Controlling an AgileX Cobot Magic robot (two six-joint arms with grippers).
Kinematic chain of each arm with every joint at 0, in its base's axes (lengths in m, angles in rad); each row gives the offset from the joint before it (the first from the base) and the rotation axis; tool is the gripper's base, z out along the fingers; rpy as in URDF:
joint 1: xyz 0 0 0.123 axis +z
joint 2: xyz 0 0 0 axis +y
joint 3: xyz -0.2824 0 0.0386 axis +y
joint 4: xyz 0.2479 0 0.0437 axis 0.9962 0 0.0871
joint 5: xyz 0 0 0 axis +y
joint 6: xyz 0.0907 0 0.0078 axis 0.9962 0 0.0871
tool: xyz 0 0 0 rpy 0 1.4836 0
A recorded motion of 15 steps. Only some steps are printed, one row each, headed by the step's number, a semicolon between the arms.
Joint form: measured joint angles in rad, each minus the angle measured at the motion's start. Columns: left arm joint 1, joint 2, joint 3, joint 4, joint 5, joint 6; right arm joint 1, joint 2, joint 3, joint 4, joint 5, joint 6.
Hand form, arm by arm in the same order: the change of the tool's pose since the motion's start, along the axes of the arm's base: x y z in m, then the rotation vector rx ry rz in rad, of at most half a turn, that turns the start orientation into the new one. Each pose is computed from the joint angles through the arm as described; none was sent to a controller.
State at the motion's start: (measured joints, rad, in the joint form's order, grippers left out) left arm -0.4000 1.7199 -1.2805 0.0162 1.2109 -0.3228; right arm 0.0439 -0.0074 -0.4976 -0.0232 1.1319 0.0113
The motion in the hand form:
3: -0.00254 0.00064 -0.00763 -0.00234 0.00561 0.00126; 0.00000 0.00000 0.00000 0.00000 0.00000 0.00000
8: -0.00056 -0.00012 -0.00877 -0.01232 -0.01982 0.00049; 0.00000 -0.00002 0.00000 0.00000 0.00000 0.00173
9: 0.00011 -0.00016 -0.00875 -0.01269 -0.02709 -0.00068; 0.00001 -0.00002 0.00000 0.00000 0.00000 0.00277
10: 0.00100 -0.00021 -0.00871 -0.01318 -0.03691 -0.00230; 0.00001 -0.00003 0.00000 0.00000 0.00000 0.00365
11: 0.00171 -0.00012 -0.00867 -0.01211 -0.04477 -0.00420; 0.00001 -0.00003 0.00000 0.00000 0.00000 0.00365
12: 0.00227 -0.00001 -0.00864 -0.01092 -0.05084 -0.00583; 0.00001 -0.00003 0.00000 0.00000 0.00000 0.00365
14: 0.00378 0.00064 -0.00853 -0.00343 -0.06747 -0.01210; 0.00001 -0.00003 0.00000 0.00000 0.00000 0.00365
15: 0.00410 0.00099 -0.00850 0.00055 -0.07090 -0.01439; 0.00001 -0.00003 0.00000 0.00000 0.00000 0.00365
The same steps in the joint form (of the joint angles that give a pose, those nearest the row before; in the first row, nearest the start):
3: 0.0000 0.0000 0.0315 -0.0045 -0.0273 0.0000; 0.0000 0.0000 0.0000 0.0000 0.0000 0.0000
8: 0.0000 0.0000 0.0364 -0.0036 -0.0595 0.0000; 0.0018 0.0000 0.0000 -0.0001 0.0000 0.0000
9: 0.0000 0.0000 0.0364 -0.0008 -0.0663 0.0000; 0.0027 0.0000 0.0000 0.0000 0.0000 0.0000
10: 0.0000 0.0000 0.0364 0.0029 -0.0756 0.0000; 0.0036 0.0000 0.0000 0.0000 0.0000 0.0000
11: 0.0000 0.0000 0.0364 0.0074 -0.0824 0.0000; 0.0036 0.0000 0.0000 0.0000 0.0000 0.0000
12: 0.0000 0.0000 0.0364 0.0112 -0.0875 0.0000; 0.0036 0.0000 0.0000 0.0000 0.0000 0.0000
14: 0.0000 0.0000 0.0365 0.0260 -0.1000 0.0000; 0.0036 0.0000 0.0000 0.0000 0.0000 0.0000
15: 0.0000 0.0000 0.0364 0.0315 -0.1016 0.0000; 0.0036 0.0000 0.0000 0.0000 0.0000 0.0000

